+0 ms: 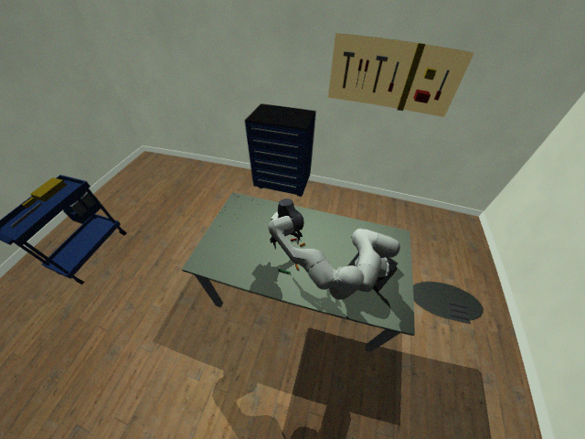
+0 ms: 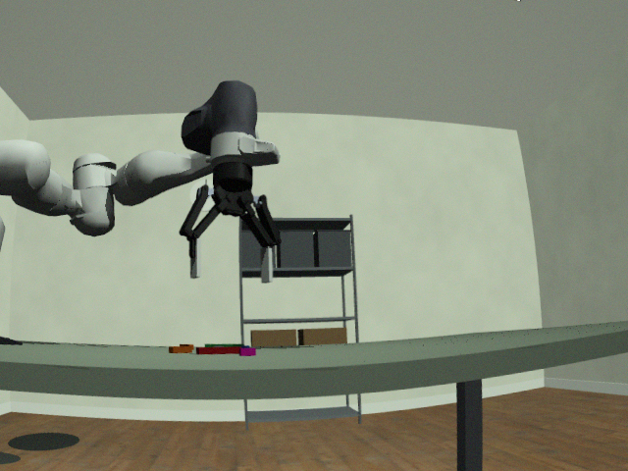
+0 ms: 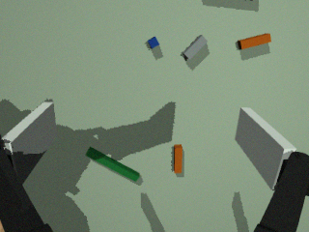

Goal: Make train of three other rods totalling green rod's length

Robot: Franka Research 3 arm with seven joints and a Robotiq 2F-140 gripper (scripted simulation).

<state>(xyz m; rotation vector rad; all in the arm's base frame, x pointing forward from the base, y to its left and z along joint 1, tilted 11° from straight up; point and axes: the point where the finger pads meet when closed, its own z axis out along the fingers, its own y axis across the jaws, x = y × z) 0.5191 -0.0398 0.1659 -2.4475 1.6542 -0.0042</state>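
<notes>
Right now my hand is 1 cm short of the blue rod, 5 cm to the left of it and 13 cm above it. Also, from my hand: grey rod: 3 cm behind, 6 cm to the right, 13 cm below; green rod: 1 cm behind, 12 cm to the left, 13 cm below; red rod: 4 cm behind, 14 cm to the right, 13 cm below.
</notes>
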